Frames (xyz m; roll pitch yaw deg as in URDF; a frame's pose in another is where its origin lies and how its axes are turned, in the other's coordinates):
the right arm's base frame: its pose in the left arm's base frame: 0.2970 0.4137 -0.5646 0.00 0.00 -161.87
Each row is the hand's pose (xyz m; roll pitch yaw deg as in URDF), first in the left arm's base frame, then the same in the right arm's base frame.
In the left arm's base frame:
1: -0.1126 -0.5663 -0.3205 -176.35 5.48 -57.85
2: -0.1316 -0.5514 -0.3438 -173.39 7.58 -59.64
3: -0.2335 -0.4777 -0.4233 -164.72 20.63 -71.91
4: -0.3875 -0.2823 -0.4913 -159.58 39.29 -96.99
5: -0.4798 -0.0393 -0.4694 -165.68 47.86 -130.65
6: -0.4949 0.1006 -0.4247 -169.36 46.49 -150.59
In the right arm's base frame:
1: 0.6942 0.8039 0.2441 -176.35 5.48 104.02
2: 0.7076 0.7838 0.2208 -173.39 7.58 102.23
3: 0.7815 0.6821 0.1413 -164.72 20.63 89.96
4: 0.8671 0.4484 0.0733 -159.58 39.29 64.88
5: 0.8792 0.1888 0.0952 -165.68 47.86 31.22
6: 0.8500 0.0511 0.1399 -169.36 46.49 11.28

